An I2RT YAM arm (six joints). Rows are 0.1 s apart.
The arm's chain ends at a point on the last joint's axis. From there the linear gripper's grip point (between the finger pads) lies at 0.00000 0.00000 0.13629 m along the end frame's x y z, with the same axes.
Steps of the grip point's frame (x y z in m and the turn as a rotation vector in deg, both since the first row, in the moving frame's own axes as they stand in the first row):
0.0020 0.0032 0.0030 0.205 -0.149 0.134
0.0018 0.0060 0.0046 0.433 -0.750 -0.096
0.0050 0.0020 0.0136 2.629 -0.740 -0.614
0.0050 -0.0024 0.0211 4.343 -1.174 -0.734
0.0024 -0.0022 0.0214 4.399 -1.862 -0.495
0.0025 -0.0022 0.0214 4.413 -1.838 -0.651
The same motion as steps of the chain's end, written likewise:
0.0024 0.0037 0.0030 0.205 -0.149 0.134
0.0036 0.0070 0.0046 0.433 -0.750 -0.096
0.0068 0.0082 0.0138 2.629 -0.740 -0.614
0.0079 0.0079 0.0215 4.343 -1.174 -0.734
0.0069 0.0082 0.0219 4.399 -1.862 -0.495
0.0069 0.0083 0.0219 4.413 -1.838 -0.651

